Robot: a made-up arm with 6 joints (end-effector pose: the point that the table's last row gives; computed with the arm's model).
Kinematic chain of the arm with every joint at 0, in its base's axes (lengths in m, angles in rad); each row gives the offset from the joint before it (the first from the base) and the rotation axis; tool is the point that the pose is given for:
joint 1: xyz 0 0 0.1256 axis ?
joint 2: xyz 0 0.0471 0 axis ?
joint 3: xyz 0 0 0.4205 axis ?
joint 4: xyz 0 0 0.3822 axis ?
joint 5: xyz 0 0 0 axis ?
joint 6: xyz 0 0 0.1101 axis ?
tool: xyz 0 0 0
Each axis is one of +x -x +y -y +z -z.
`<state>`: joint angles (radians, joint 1 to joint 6).
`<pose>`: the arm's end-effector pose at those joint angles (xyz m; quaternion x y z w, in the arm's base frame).
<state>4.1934 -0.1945 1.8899 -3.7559 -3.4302 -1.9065</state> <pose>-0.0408 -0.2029 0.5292 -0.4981 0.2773 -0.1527 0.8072</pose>
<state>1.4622 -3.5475 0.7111 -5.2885 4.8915 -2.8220</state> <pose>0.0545 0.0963 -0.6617 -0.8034 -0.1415 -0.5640 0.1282</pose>
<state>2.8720 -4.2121 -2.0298 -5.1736 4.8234 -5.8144</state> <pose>-0.3109 0.1387 0.3200 -0.6459 -0.1353 -0.6035 0.4475</pose>
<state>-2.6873 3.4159 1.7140 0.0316 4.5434 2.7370</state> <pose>0.4598 0.1759 -0.2309 -0.4173 0.9002 0.0182 0.1235</pose>
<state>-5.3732 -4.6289 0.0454 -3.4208 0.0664 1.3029</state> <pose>0.5185 0.7469 0.0343 -0.7289 0.0354 -0.3826 0.5667</pose>
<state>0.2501 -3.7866 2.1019 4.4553 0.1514 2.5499</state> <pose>-0.2350 -0.0280 -0.2704 -0.1296 -0.7473 0.3516 0.5487</pose>
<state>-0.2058 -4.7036 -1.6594 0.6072 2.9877 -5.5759</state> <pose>0.4154 -0.0288 0.3955 0.1497 0.9824 0.0383 0.1050</pose>
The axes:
joint 1: +z
joint 2: +y
joint 3: +y
joint 4: +z
joint 5: +y
joint 6: +z

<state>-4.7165 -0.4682 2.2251 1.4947 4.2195 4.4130</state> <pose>0.0502 0.1358 0.4470 0.0166 0.6504 -0.3333 0.6823</pose>
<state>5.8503 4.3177 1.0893 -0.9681 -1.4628 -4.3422</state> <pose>-0.6057 0.4311 0.1685 -0.8059 -0.1804 -0.0880 0.5570</pose>
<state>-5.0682 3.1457 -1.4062 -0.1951 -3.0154 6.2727</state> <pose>0.0473 0.2701 -0.3273 0.2857 -0.5236 0.5109 0.6190</pose>
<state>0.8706 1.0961 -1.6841 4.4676 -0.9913 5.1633</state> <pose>-0.0096 0.2005 0.6984 0.2807 -0.3703 -0.8201 0.3340</pose>
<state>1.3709 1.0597 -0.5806 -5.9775 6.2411 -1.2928</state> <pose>0.0723 0.5871 0.7701 -0.1989 0.0888 0.1847 0.9584</pose>
